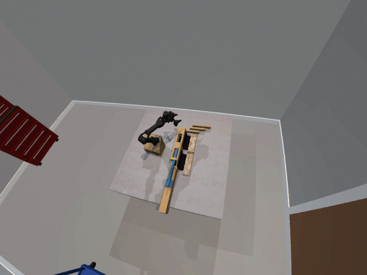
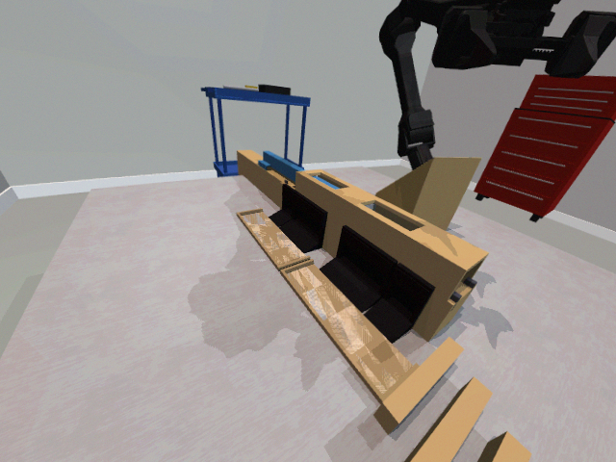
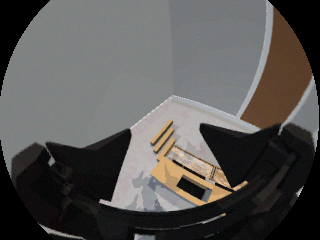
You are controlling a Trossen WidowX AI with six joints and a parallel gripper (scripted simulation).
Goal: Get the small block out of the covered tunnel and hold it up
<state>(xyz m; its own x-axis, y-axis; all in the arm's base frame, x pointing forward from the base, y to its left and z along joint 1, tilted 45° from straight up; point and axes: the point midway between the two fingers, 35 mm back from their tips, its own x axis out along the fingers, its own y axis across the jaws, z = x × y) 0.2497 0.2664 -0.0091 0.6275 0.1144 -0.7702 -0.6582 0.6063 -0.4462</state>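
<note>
My gripper tip is 42 cm to the left of the tan covered tunnel, 32 cm above it and 3 cm short of it.
</note>
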